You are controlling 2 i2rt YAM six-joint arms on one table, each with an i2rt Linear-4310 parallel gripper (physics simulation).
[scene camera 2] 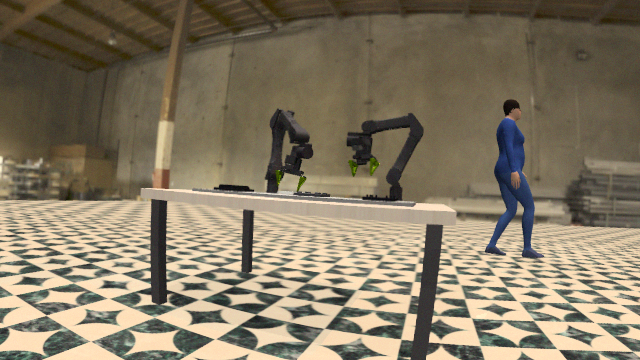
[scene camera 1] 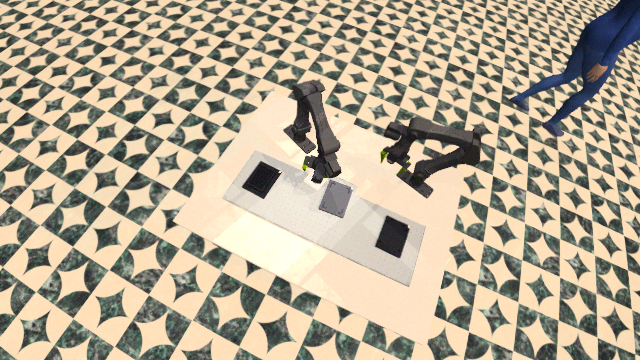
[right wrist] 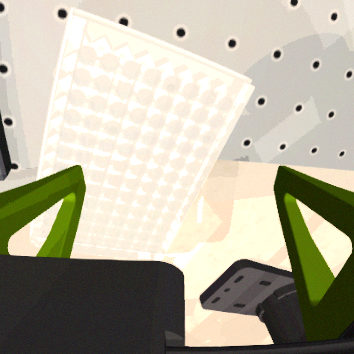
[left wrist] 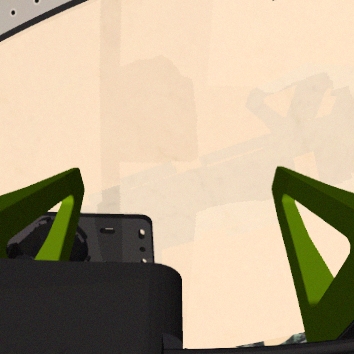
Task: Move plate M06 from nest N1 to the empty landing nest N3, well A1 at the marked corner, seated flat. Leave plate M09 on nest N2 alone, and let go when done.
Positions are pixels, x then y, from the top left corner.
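My left gripper [left wrist: 177,177]: open, holding nothing. My right gripper [right wrist: 179,175]: open, touching a white well plate [right wrist: 146,119].
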